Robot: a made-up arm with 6 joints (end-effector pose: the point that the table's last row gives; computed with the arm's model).
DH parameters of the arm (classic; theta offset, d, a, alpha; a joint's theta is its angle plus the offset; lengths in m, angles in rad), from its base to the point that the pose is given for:
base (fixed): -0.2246 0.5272 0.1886 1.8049
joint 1: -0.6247 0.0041 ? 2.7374
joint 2: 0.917 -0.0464 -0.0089 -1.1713
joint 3: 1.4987 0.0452 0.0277 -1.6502
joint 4: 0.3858 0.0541 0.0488 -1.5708
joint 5: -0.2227 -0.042 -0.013 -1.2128
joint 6: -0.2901 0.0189 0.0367 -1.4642
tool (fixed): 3.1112 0.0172 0 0
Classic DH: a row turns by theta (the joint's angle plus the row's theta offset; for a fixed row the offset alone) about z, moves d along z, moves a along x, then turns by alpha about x.
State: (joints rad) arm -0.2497 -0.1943 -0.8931 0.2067 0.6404 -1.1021
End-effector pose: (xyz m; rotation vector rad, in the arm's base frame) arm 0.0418 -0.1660 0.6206 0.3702 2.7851 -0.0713
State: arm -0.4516 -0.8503 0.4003 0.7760 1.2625 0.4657
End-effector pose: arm 0.0322 -0.1800 0.6863 -0.3660 -1.8891 0.7738
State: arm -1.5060 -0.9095 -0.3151 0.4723 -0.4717 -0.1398
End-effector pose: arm 0.2481 -0.2573 0.6279 -0.6364 -2.4041 1.3513
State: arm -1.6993 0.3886 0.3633 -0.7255 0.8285 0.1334
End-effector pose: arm 0.3857 -0.1813 0.6951 -0.2864 -0.0902 1.6219
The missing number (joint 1, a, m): -0.1623
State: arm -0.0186 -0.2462 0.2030 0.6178 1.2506 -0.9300
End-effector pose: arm 0.0135 -0.1311 0.6699 -0.2139 2.9652 -0.9178
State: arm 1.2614 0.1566 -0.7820 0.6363 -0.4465 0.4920
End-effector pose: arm 0.0191 -0.1435 0.3828 1.8331 1.6652 0.1745
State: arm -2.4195 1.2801 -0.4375 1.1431 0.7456 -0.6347
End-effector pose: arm 0.3251 -0.1614 0.4720 0.9312 0.2303 -0.5329
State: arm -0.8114 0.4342 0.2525 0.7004 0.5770 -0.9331
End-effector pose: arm 0.2156 -0.1725 0.7027 1.2196 -1.9132 0.9143
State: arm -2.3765 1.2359 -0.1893 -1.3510 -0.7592 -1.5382
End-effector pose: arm 0.4114 -0.1152 0.4385 2.6900 1.3717 0.2343
